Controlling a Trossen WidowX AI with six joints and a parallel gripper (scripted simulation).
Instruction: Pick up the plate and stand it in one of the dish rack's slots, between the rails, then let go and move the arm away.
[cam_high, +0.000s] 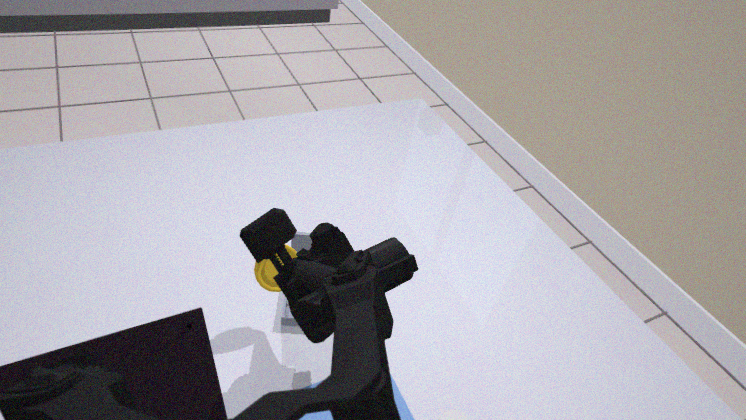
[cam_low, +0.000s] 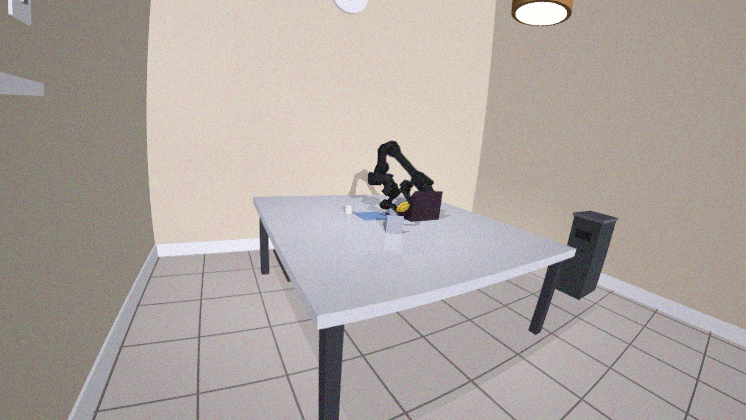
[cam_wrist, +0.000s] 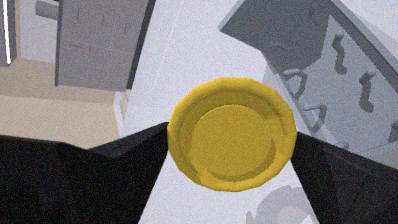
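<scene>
The grey dish rack lies 6 cm ahead of my gripper tip, 1 cm to the right of it and 7 cm below it. Also, from my gripper tip: blue spoon: 9 cm behind, 21 cm to the right, 9 cm below; yellow plate: 1 cm to the right; blue mat: 1 cm ahead, 22 cm to the right, 9 cm below.
</scene>
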